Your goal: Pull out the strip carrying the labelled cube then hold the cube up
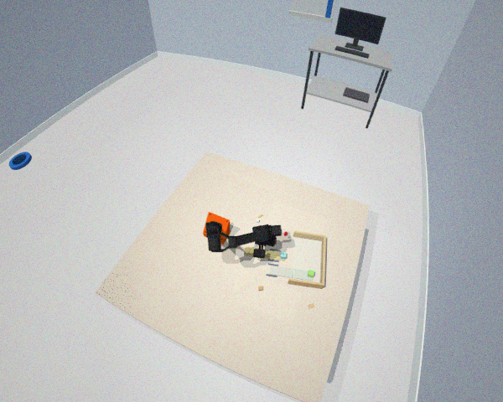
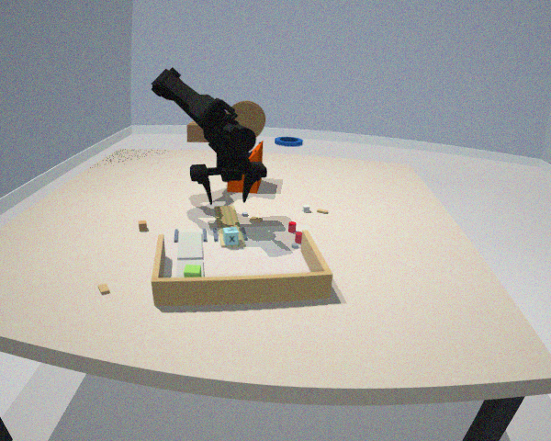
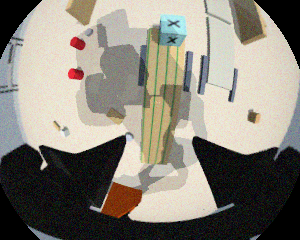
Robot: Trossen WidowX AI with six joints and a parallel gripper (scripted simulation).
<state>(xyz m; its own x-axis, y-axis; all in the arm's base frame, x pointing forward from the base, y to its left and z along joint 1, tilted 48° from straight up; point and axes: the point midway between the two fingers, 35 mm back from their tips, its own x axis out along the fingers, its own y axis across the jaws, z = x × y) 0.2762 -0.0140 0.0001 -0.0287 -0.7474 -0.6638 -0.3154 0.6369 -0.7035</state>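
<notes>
Now: the strip 40 mm below my gripper tip, 40 mm ahead of it and 10 mm to the left of it. Round my gripper tip: labelled cube: 140 mm ahead, 30 mm to the left, 20 mm below.
</notes>
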